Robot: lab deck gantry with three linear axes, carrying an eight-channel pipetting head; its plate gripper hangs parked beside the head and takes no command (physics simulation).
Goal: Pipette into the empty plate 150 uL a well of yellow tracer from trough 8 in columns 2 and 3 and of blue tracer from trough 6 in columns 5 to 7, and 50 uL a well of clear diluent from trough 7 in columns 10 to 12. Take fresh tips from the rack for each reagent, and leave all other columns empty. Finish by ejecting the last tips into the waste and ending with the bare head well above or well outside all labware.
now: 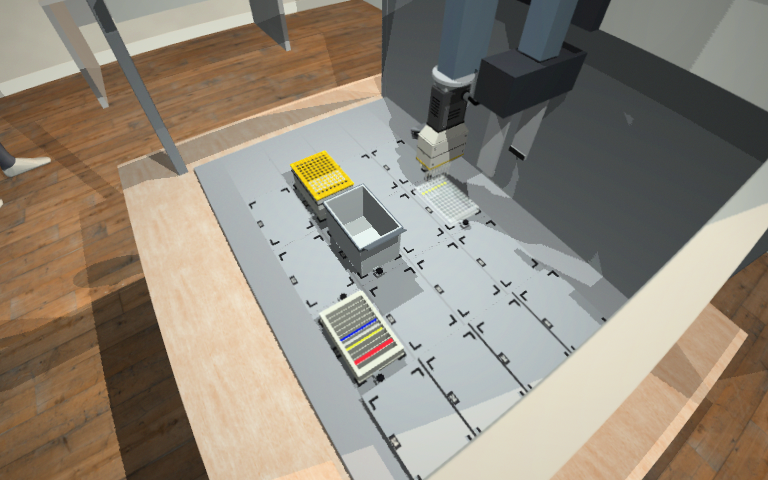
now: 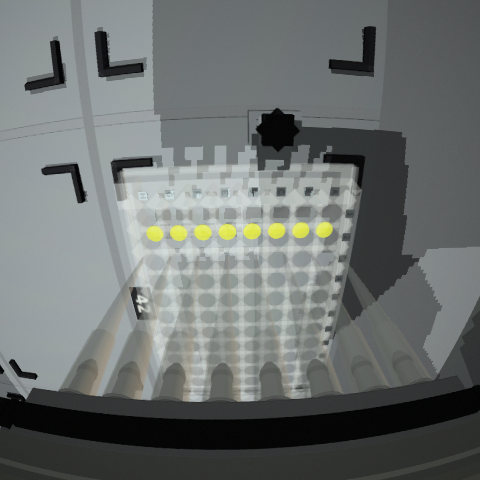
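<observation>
The clear plate (image 1: pixel 453 202) (image 2: pixel 127 220) stands at the deck's back. Yellow liquid (image 1: pixel 434 188) (image 2: pixel 227 232) fills all eight wells of the second row from its lettered edge; no colour shows in its other wells. The pipetting head (image 1: pixel 442 144) is over that end with eight translucent tips (image 1: pixel 436 172) (image 2: pixel 96 345); no yellow shows in them. The yellow tip rack (image 1: pixel 321 174) holds several rows of tips toward its near end. The trough block (image 1: pixel 380 366) shows blue, whitish, yellow and red strips. The plate gripper (image 1: pixel 502 148) hangs parked beside the head, apparently open and empty.
A deep grey waste bin (image 1: pixel 342 240) stands between the tip rack and the trough block, its walls higher than the rack. Black corner brackets mark the deck positions. A dark wall (image 1: pixel 566 169) runs behind the plate. A grey post (image 1: pixel 144 96) stands at the deck's left.
</observation>
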